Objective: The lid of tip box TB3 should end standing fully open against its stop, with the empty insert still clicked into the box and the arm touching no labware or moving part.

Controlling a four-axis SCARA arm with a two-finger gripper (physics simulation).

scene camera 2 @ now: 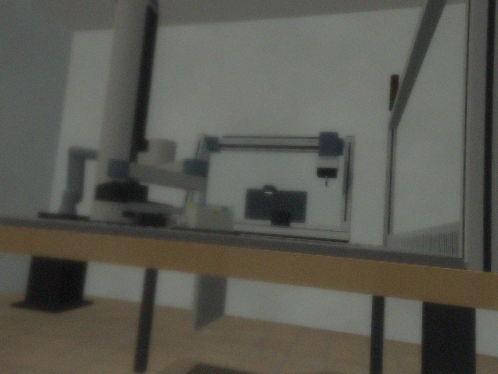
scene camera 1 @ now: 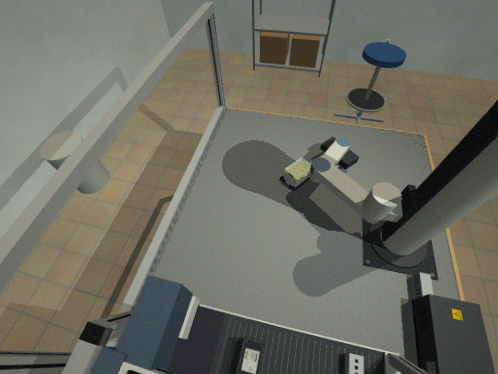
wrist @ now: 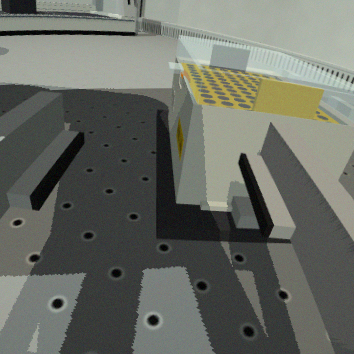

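Pixels of known places: gripper, fingertip midpoint: point(scene camera 2: 177, 211) point(wrist: 164, 128); arm's base, link origin: point(scene camera 1: 395, 240).
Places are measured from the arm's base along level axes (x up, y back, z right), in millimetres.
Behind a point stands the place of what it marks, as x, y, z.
Observation:
Tip box TB3, by its position a pale box point(scene camera 1: 295, 181) {76, -485, 180} point(scene camera 2: 220, 219) {51, -520, 263} point(wrist: 235, 145) {57, -425, 286}, stands upright in a black base point(wrist: 166, 220) {21, -394, 280}. Its yellow perforated insert point(scene camera 1: 298, 170) {70, -478, 250} point(wrist: 220, 86) {70, -457, 245} sits level in the top. The clear lid point(wrist: 192, 51) {90, -426, 248} shows above and behind the insert in the wrist view, where it looks tilted up; its exact angle and its stop cannot be made out. My gripper point(wrist: 164, 128) {63, -395, 270} is shut and empty, with a gap still showing between its finger pads. The right finger is close in front of the box's near face; contact cannot be told.
The arm's forearm link point(scene camera 1: 342, 186) {224, -300, 78} reaches over the table beside the box from the thick column point(scene camera 1: 425, 225) {278, -31, -68}. A blue block point(scene camera 1: 152, 312) {501, -736, -532} and a black cabinet point(scene camera 1: 452, 335) {127, 93, -369} stand at the near side. A gantry point(scene camera 2: 272, 146) {466, -449, -623} stands beyond the box in scene camera 2. A framed barrier point(scene camera 1: 187, 187) {45, -1004, 47} runs along the left.

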